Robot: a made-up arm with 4 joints. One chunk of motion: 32 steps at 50 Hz.
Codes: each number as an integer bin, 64 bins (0 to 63) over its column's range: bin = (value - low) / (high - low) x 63, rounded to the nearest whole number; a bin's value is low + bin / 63 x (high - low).
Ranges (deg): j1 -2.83..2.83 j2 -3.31..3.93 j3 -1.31..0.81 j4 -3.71..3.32
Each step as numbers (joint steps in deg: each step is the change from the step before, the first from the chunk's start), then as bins.
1 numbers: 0.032 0.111 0.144 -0.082
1 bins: 32 30 43 33
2 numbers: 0.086 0.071 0.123 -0.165
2 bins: 32 29 43 32
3 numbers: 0.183 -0.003 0.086 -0.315
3 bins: 34 29 41 30
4 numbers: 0.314 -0.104 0.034 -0.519
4 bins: 35 28 40 29
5 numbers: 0.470 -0.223 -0.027 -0.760
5 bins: 37 27 38 26
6 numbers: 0.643 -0.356 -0.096 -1.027
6 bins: 39 26 36 24
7 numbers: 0.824 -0.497 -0.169 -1.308
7 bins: 41 24 34 22
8 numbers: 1.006 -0.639 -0.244 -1.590
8 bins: 43 23 32 19
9 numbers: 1.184 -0.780 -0.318 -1.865
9 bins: 45 22 29 17
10 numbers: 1.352 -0.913 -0.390 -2.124
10 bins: 47 21 27 14
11 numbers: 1.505 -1.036 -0.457 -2.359
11 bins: 48 20 25 12
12 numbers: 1.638 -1.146 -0.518 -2.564
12 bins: 50 19 24 10
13 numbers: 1.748 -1.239 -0.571 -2.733
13 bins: 51 18 22 9
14 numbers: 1.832 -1.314 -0.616 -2.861
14 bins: 52 17 21 8
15 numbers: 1.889 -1.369 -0.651 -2.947
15 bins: 53 17 20 7
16 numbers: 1.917 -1.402 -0.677 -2.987
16 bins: 53 17 19 6
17 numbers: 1.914 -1.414 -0.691 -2.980
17 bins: 53 16 18 7
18 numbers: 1.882 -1.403 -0.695 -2.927
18 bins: 52 17 18 7
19 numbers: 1.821 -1.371 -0.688 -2.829
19 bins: 52 17 18 8
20 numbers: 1.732 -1.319 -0.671 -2.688
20 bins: 51 17 19 9
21 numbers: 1.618 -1.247 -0.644 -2.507
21 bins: 50 18 20 11
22 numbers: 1.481 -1.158 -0.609 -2.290
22 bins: 48 19 21 13
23 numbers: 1.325 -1.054 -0.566 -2.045
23 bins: 46 20 22 15
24 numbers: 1.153 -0.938 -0.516 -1.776
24 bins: 44 21 24 17
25 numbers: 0.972 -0.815 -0.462 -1.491
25 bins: 42 22 25 20
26 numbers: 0.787 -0.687 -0.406 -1.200
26 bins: 40 23 27 22
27 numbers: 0.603 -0.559 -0.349 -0.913
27 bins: 38 24 29 25
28 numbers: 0.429 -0.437 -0.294 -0.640
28 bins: 36 25 30 28
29 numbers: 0.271 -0.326 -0.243 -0.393
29 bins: 35 26 32 30
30 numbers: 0.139 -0.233 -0.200 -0.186
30 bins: 33 27 33 32
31 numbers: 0.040 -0.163 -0.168 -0.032
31 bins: 32 27 34 33
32 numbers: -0.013 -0.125 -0.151 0.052
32 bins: 31 28 34 34
